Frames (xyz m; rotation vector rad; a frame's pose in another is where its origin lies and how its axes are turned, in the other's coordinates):
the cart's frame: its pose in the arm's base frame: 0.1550 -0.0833 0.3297 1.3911 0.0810 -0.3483
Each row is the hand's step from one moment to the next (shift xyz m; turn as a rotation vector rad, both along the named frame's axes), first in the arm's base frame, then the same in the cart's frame.
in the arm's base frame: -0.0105 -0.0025 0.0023 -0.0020 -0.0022 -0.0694
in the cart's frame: -0.0101 -0.0012 0.0044 0.0165 -0.0667 -0.0104
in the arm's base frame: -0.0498 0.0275 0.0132 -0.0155 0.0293 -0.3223
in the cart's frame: -0.0559 0.0020 -0.0169 0.0632 -0.3060 -0.0858
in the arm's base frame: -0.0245 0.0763 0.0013 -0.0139 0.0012 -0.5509
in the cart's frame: -0.0382 0.0046 -0.0703 0.1294 -0.5260 -0.1010
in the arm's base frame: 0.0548 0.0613 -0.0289 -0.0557 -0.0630 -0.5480
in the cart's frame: 0.0475 -0.0032 -0.0730 0.1015 -0.5441 -0.0319
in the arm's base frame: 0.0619 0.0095 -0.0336 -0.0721 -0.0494 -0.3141
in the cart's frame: 0.0655 -0.0127 -0.0246 0.0227 -0.3252 0.0005
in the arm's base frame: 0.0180 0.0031 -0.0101 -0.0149 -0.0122 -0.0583
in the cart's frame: 0.0191 -0.0040 -0.0075 0.0034 -0.0612 0.0033
